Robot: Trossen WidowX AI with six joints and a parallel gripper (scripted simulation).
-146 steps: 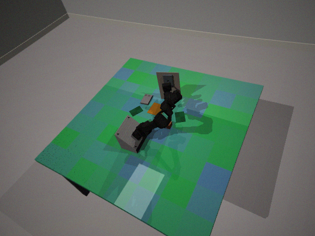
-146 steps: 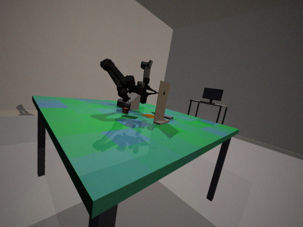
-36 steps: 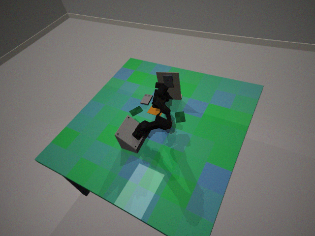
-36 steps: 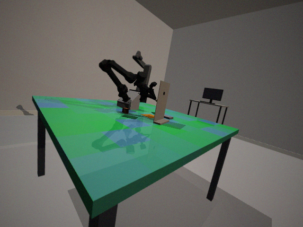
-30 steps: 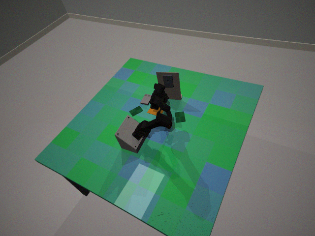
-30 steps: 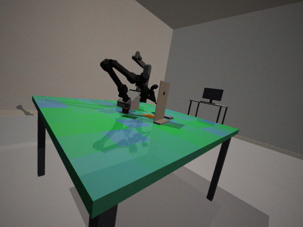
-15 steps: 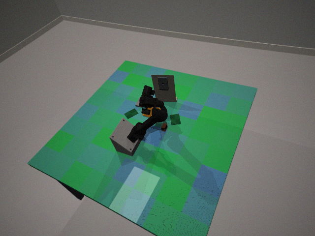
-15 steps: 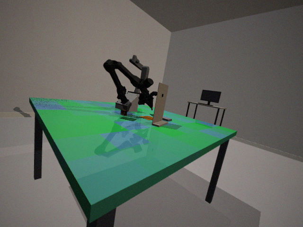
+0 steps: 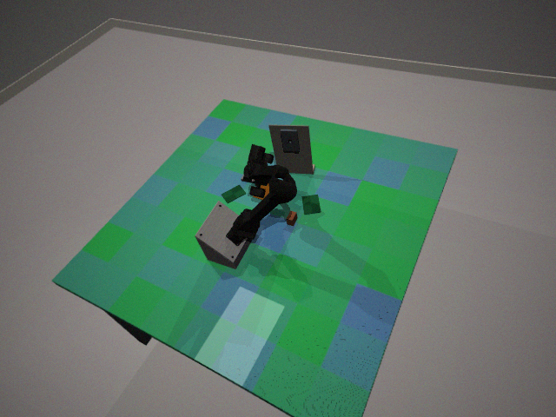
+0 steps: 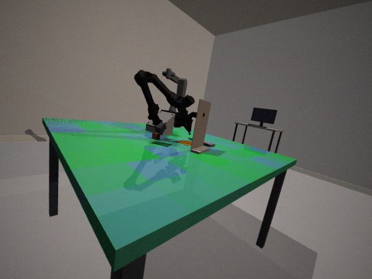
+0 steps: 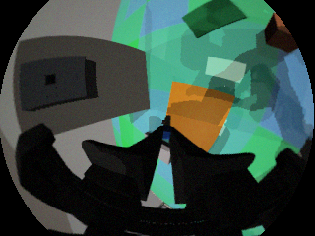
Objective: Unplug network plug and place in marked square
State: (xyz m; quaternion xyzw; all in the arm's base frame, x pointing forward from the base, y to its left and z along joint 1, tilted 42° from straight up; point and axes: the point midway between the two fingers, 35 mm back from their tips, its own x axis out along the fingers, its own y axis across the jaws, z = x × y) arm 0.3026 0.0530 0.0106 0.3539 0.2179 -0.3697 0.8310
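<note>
My gripper tip is 10 mm past the orange marked square and 80 mm above it. The rest, counted from my gripper tip: grey block 50 mm ahead, 130 mm to the left, 70 mm below; then upright panel 140 mm ahead, 60 mm to the right, 50 mm above.
</note>
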